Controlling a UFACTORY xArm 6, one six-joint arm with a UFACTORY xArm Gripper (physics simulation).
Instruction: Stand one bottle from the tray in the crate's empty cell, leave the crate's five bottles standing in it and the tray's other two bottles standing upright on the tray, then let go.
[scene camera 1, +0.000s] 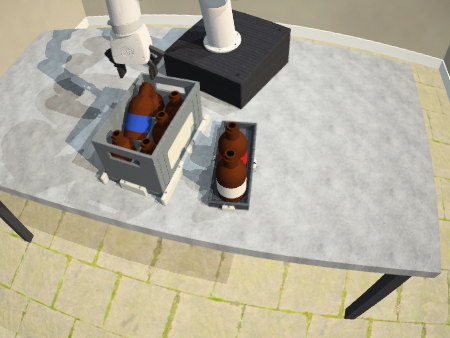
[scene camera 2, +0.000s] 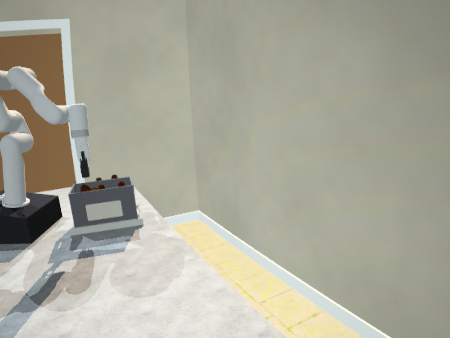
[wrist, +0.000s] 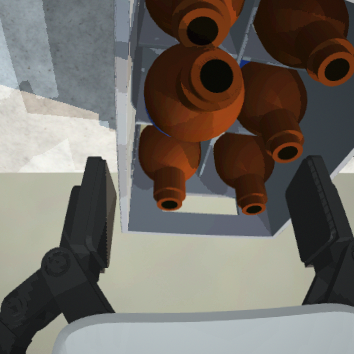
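Pixels of known places: gripper, fingertip midpoint: (scene camera 1: 138, 75) (scene camera 2: 85, 175) (wrist: 204, 174); arm's base, origin of the base link: (scene camera 1: 222, 41) (scene camera 2: 16, 203).
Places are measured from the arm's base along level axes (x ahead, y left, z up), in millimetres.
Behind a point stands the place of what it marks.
Note:
The grey crate (scene camera 1: 135, 173) @[x 527, y -148, z -47 mm] (scene camera 2: 128, 207) @[x 471, y -253, z -48 mm] (wrist: 200, 225) @[x 516, y -171, z 34 mm] holds six brown bottles. The blue-label bottle (scene camera 1: 140, 116) @[x 388, y -162, z 15 mm] (wrist: 175, 107) @[x 334, y -186, z 41 mm] is in the middle of the left row, tilted with its neck leaning towards the back, its body higher than its neighbours. The other five appear upright; their lower parts are hidden. On the dark tray (scene camera 1: 241, 205) @[x 551, y 122, z -106 mm], a red-label bottle (scene camera 1: 232, 141) @[x 432, y 86, z -8 mm] stands at the back and a white-label bottle (scene camera 1: 231, 174) @[x 525, y 95, z -14 mm] at the front, both upright. My gripper (scene camera 1: 137, 75) @[x 322, y -173, z 103 mm] (scene camera 2: 85, 175) @[x 322, y -173, z 103 mm] (wrist: 204, 174) @[x 322, y -173, z 103 mm] is open and empty above the crate's back end.
The black robot base (scene camera 1: 220, 65) @[x 120, y 11, z -16 mm] (scene camera 2: 30, 220) @[x 63, y -173, z -41 mm] stands behind the tray and right of the crate's back end. Pale strips (scene camera 1: 134, 188) @[x 536, y -164, z -106 mm] edge the foot of the crate. The grey table's front edge (scene camera 1: 280, 260) @[x 667, y 234, z -166 mm] runs in front of crate and tray.

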